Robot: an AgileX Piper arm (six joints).
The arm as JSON. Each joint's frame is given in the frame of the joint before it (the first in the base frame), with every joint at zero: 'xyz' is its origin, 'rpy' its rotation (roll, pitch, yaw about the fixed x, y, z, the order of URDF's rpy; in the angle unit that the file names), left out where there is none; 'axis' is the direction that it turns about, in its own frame. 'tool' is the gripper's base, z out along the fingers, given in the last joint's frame.
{
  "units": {
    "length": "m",
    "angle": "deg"
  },
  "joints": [
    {
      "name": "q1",
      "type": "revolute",
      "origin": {
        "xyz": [
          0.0,
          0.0,
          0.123
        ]
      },
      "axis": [
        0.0,
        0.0,
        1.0
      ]
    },
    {
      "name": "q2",
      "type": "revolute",
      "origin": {
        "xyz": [
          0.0,
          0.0,
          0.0
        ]
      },
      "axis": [
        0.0,
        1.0,
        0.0
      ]
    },
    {
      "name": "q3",
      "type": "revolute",
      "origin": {
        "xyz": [
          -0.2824,
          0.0,
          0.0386
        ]
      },
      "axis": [
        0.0,
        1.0,
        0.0
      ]
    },
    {
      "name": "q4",
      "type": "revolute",
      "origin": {
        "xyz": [
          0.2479,
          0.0,
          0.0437
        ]
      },
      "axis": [
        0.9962,
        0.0,
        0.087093
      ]
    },
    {
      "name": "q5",
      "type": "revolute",
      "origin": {
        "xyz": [
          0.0,
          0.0,
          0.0
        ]
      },
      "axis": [
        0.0,
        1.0,
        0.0
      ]
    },
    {
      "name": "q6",
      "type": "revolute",
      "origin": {
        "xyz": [
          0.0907,
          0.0,
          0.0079
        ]
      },
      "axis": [
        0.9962,
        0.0,
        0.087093
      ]
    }
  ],
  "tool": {
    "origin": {
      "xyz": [
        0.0,
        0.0,
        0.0
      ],
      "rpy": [
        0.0,
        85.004,
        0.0
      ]
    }
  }
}
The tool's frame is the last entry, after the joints.
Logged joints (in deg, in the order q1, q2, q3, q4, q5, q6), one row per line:
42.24 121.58 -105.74 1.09 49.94 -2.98
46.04 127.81 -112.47 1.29 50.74 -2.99
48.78 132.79 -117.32 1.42 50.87 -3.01
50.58 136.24 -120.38 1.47 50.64 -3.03
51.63 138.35 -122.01 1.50 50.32 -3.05
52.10 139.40 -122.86 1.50 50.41 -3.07
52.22 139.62 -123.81 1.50 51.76 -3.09
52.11 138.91 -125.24 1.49 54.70 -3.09
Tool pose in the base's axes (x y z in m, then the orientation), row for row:
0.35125 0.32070 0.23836 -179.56 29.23 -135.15
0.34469 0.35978 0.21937 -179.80 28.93 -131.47
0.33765 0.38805 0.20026 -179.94 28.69 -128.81
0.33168 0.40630 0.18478 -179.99 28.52 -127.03
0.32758 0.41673 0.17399 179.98 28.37 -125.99
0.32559 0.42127 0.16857 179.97 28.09 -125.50
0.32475 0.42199 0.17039 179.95 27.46 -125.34
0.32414 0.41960 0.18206 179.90 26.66 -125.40
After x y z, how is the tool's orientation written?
As angles about the fixed x, y, z axes (roll, pitch, yaw), in degrees.
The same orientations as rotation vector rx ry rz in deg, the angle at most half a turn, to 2 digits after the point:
-57.90 140.71 14.60
-62.72 139.29 15.95
-66.18 138.20 16.86
-68.47 137.43 17.39
-69.83 137.00 17.67
-70.56 136.98 17.68
-71.04 137.43 17.41
-71.34 138.14 17.02

